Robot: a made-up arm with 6 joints.
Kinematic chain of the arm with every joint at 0, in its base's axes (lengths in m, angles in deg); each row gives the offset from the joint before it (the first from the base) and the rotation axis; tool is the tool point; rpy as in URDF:
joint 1: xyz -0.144 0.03 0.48 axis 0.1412 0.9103 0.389
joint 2: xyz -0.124 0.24 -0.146 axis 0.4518 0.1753 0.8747
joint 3: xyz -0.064 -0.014 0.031 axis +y
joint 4: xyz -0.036 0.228 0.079 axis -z
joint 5: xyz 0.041 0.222 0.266 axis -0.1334 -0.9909 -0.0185
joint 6: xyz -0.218 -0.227 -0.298 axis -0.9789 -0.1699 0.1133
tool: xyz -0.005 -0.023 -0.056 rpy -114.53 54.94 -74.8
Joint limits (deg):
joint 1: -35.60..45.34
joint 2: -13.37..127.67
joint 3: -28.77..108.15
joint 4: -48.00..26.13
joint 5: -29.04..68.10
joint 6: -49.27..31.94
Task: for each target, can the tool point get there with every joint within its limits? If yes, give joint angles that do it. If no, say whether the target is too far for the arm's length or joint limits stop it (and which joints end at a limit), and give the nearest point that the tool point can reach.
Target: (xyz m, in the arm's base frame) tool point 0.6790 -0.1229 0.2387
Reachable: no: joint limits stop it (at a limit: joint 1, joint 2, joint 4, joint 5) | nearest point 0.0527 -0.0441 0.3246 | short by 0.637 m
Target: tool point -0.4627 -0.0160 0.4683
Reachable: yes | joints 28.20 79.85 -13.75 -33.16 -6.11 -7.54
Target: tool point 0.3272 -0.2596 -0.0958
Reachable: no: joint limits stop it (at a limit: joint 1, joint 2, joint 3, joint 5) | nearest point 0.0036 -0.0904 0.1964 | short by 0.468 m
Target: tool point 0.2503 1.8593 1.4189
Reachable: no: too far | nearest point -0.2296 0.6430 0.7981 | short by 1.448 m
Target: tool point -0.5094 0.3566 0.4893
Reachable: yes | joints 13.56 16.74 37.82 -32.02 18.75 -34.91
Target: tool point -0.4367 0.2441 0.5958
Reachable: yes | joints 10.61 107.42 -10.99 -24.05 54.01 -41.24
